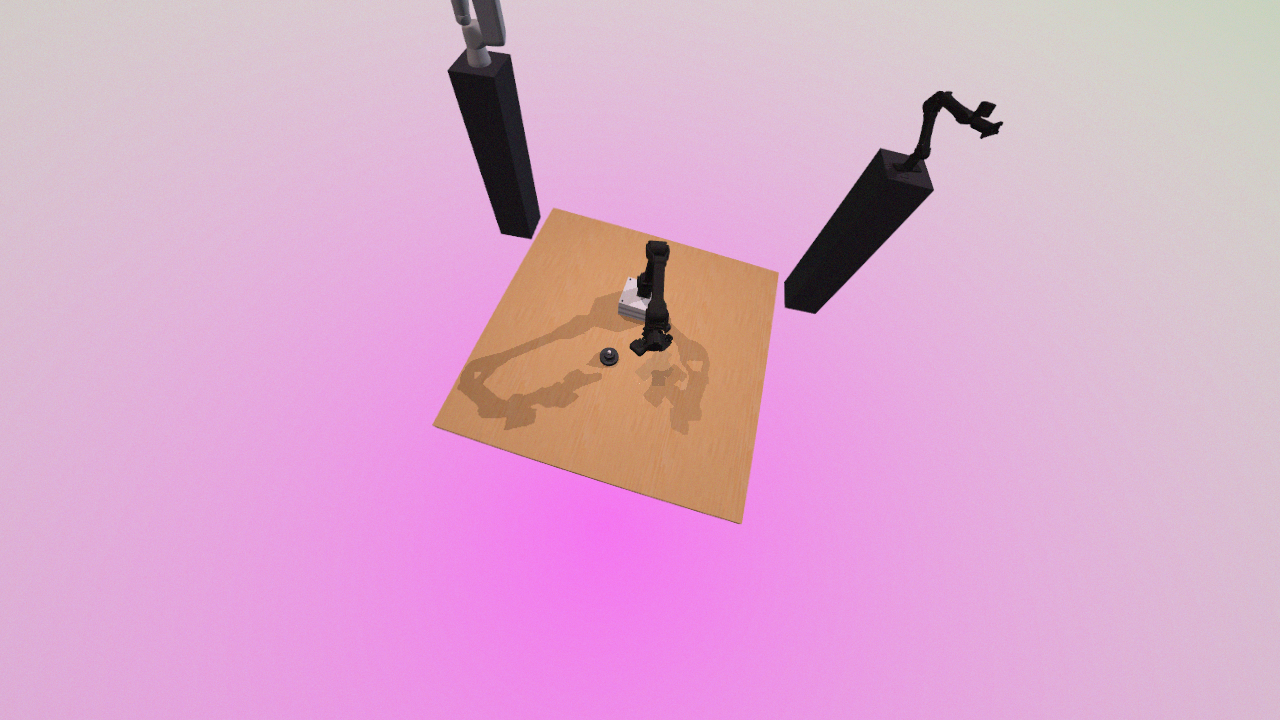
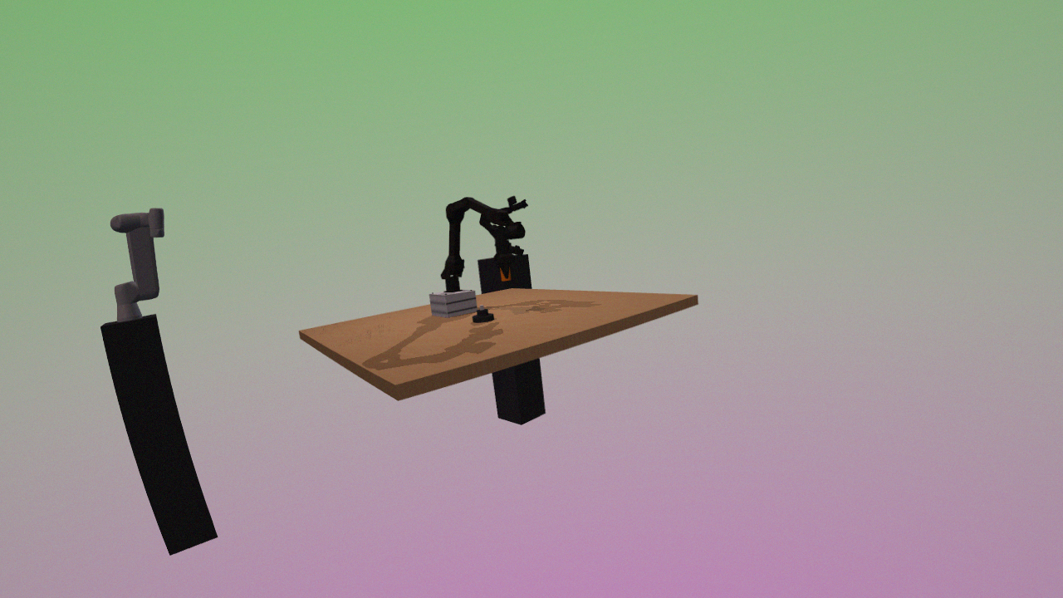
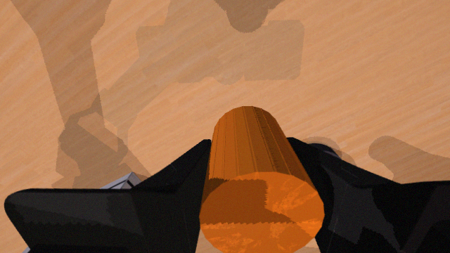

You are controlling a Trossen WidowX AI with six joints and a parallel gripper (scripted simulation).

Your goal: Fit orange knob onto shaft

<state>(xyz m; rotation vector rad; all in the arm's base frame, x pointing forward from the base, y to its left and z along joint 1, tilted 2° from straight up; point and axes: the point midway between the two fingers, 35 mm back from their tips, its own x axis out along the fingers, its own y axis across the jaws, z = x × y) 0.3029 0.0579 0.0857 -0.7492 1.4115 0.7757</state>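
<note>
Now: the orange knob 3 cm above my gripper tip. The rest, counted from my gripper tip: pedestal (2 cm ahead, 16 cm to the right, 11 cm below).
</note>
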